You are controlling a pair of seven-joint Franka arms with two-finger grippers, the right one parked.
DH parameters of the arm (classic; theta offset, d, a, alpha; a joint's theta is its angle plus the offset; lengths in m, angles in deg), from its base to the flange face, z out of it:
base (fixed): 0 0 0 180
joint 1: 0 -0.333 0 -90
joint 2: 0 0 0 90
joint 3: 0 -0.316 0.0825 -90
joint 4: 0 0 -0.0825 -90
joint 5: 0 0.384 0 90
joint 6: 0 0 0.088 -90
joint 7: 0 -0.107 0 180
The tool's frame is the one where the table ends.
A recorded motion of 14 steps. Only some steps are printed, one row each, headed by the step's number.
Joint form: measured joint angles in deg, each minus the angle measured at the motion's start. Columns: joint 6, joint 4, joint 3, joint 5, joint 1, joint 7, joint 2.
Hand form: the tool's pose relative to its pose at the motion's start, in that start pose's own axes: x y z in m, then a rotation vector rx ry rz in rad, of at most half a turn. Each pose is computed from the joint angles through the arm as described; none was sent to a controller.
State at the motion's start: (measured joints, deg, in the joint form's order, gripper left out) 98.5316 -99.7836 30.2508 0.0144 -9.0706 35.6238 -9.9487
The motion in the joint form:
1: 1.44 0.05 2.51 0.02 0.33 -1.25 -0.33
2: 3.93 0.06 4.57 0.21 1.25 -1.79 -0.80
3: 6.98 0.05 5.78 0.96 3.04 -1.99 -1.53
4: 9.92 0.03 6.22 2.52 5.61 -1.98 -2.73
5: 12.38 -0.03 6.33 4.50 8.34 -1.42 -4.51
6: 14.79 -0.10 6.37 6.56 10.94 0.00 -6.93
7: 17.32 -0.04 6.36 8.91 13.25 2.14 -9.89
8: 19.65 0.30 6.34 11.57 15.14 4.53 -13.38
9: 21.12 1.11 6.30 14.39 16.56 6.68 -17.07
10: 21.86 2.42 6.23 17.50 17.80 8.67 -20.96
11: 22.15 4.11 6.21 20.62 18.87 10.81 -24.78
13: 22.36 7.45 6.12 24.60 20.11 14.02 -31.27
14: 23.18 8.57 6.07 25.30 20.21 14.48 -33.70
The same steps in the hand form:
1: -0.0132 0.0242 0.0004 -0.0129 0.0161 0.0714
2: -0.0265 0.0502 0.0010 -0.0334 0.0449 0.1331
3: -0.0393 0.0766 0.0037 -0.0513 0.0813 0.1911
4: -0.0514 0.1024 0.0116 -0.0567 0.1154 0.2494
5: -0.0619 0.1264 0.0259 -0.0519 0.1364 0.2981
6: -0.0705 0.1492 0.0463 -0.0473 0.1456 0.3301
7: -0.0761 0.1699 0.0704 -0.0441 0.1513 0.3466
8: -0.0780 0.1878 0.0976 -0.0395 0.1521 0.3541
9: -0.0764 0.2017 0.1246 -0.0284 0.1476 0.3581
10: -0.0730 0.2136 0.1515 -0.0103 0.1420 0.3621
11: -0.0689 0.2242 0.1763 0.0081 0.1384 0.3600
13: -0.0576 0.2376 0.2171 0.0267 0.1201 0.3388
14: -0.0510 0.2408 0.2326 0.0183 0.1084 0.3314

